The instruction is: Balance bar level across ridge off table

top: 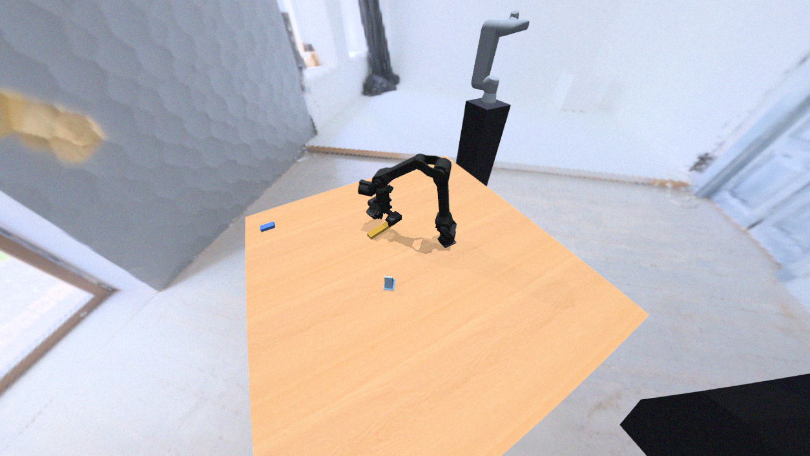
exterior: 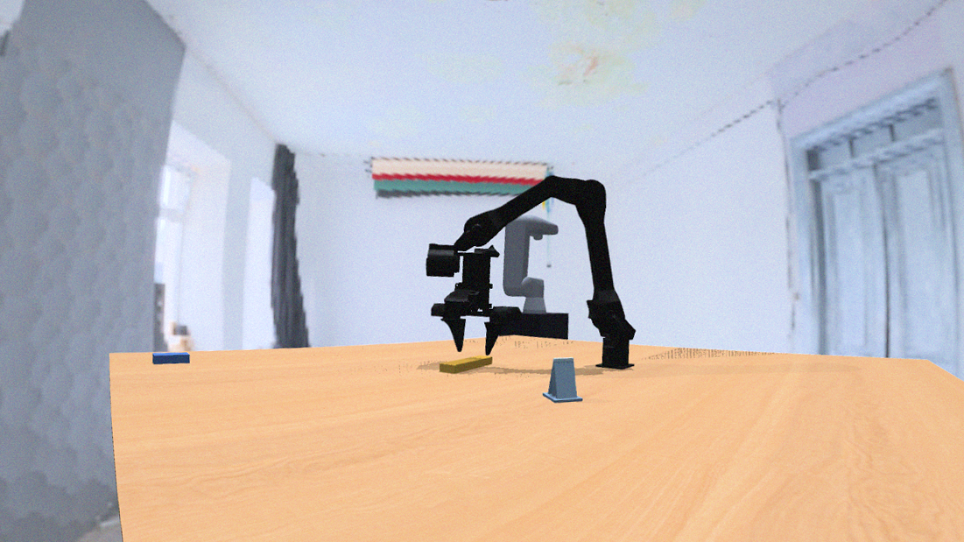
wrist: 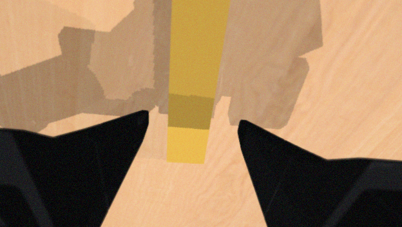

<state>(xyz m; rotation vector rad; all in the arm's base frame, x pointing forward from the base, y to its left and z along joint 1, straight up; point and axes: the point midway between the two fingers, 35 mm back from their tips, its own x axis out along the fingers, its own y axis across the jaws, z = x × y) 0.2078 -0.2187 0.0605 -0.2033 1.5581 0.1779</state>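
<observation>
My gripper tip is now 30 mm short of the yellow bar, 10 mm to the right of it and 20 mm above it. From my gripper tip the other things lie so: small blue block: 530 mm ahead, 280 mm to the right, 20 mm below.
</observation>
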